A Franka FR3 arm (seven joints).
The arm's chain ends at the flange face. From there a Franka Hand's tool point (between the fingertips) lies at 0.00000 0.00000 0.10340 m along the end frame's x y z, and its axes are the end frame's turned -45 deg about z.
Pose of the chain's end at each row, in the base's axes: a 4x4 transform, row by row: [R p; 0 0 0 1], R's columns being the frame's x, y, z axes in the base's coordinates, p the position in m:
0.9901, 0.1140, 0.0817, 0.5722; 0.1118, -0.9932, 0.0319, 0.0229; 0.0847, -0.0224, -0.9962, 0.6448; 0, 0, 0, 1
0.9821, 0.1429, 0.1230, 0.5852; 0.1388, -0.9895, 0.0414, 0.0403; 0.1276, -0.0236, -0.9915, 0.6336; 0, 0, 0, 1
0.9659, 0.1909, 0.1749, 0.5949; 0.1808, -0.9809, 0.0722, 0.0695; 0.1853, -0.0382, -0.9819, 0.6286; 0, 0, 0, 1
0.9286, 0.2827, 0.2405, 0.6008; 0.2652, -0.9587, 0.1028, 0.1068; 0.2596, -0.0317, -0.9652, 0.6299; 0, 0, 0, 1
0.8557, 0.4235, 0.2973, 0.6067; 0.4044, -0.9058, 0.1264, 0.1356; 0.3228, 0.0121, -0.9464, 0.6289; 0, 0, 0, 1
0.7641, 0.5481, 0.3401, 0.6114; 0.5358, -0.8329, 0.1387, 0.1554; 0.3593, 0.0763, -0.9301, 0.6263; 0, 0, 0, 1
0.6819, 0.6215, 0.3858, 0.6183; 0.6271, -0.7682, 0.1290, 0.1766; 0.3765, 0.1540, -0.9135, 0.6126; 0, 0, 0, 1
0.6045, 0.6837, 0.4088, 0.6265; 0.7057, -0.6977, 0.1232, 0.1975; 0.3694, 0.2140, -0.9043, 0.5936; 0, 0, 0, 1
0.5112, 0.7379, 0.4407, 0.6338; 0.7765, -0.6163, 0.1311, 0.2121; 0.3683, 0.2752, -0.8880, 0.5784; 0, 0, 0, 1
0.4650, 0.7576, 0.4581, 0.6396; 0.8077, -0.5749, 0.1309, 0.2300; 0.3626, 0.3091, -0.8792, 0.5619; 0, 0, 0, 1
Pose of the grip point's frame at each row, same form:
0.6195, 0.7807, 0.0817, 0.5806; 0.7814, -0.6232, 0.0319, 0.0262; 0.0757, 0.0441, -0.9962, 0.5418; 0, 0, 0, 1
0.5934, 0.7955, 0.1230, 0.5979; 0.7978, -0.6015, 0.0414, 0.0446; 0.1069, 0.0735, -0.9915, 0.5311; 0, 0, 0, 1
0.5480, 0.8180, 0.1749, 0.6130; 0.8214, -0.5658, 0.0722, 0.0770; 0.1580, 0.1040, -0.9819, 0.5271; 0, 0, 0, 1
0.4567, 0.8565, 0.2405, 0.6257; 0.8654, -0.4904, 0.1028, 0.1174; 0.2060, 0.1611, -0.9652, 0.5301; 0, 0, 0, 1
0.3056, 0.9045, 0.2973, 0.6374; 0.9265, -0.3545, 0.1264, 0.1487; 0.2197, 0.2368, -0.9464, 0.5310; 0, 0, 0, 1
0.1527, 0.9279, 0.3401, 0.6466; 0.9678, -0.2101, 0.1387, 0.1697; 0.2001, 0.3080, -0.9301, 0.5301; 0, 0, 0, 1
0.0427, 0.9216, 0.3858, 0.6582; 0.9866, -0.0998, 0.1290, 0.1899; 0.1573, 0.3751, -0.9135, 0.5181; 0, 0, 0, 1
-0.0560, 0.9109, 0.4088, 0.6688; 0.9924, 0.0057, 0.1232, 0.2102; 0.1099, 0.4125, -0.9043, 0.5001; 0, 0, 0, 1
-0.1603, 0.8832, 0.4407, 0.6794; 0.9849, 0.1133, 0.1311, 0.2257; 0.0658, 0.4550, -0.8880, 0.4866; 0, 0, 0, 1
-0.2069, 0.8645, 0.4581, 0.6870; 0.9776, 0.1646, 0.1309, 0.2435; 0.0378, 0.4750, -0.8792, 0.4710; 0, 0, 0, 1

